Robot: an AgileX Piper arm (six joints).
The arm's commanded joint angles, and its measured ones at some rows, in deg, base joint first. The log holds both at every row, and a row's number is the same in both.
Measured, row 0:
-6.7, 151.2, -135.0, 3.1, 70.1, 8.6
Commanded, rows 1 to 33:
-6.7, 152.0, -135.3, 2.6, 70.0, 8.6
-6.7, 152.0, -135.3, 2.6, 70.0, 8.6
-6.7, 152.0, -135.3, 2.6, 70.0, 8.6
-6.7, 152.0, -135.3, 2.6, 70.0, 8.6
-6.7, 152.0, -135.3, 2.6, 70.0, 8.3
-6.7, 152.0, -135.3, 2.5, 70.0, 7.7
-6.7, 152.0, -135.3, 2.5, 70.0, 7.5
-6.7, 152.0, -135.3, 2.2, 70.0, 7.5
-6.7, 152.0, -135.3, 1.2, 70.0, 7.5
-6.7, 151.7, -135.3, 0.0, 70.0, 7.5
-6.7, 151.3, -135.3, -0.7, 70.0, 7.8
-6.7, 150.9, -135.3, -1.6, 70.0, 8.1
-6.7, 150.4, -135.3, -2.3, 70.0, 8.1
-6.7, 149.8, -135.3, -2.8, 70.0, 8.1
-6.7, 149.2, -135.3, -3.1, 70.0, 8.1
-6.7, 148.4, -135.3, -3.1, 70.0, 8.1
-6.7, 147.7, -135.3, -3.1, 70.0, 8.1
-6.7, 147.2, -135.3, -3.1, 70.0, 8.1
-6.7, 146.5, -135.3, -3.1, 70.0, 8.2
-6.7, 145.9, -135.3, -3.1, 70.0, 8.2
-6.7, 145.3, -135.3, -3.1, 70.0, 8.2
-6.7, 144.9, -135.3, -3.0, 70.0, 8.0
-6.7, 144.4, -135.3, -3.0, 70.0, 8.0
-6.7, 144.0, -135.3, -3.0, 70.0, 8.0
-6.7, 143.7, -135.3, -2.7, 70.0, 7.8
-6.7, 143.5, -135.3, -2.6, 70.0, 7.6
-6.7, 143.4, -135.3, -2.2, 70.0, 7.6
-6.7, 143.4, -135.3, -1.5, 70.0, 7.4
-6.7, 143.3, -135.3, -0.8, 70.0, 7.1
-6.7, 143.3, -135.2, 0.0, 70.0, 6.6
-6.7, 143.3, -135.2, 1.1, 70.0, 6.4
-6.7, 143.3, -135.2, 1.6, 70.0, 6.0
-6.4, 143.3, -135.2, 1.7, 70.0, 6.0
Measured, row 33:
-6.7, 144.5, -135.1, -0.5, 70.6, 7.4
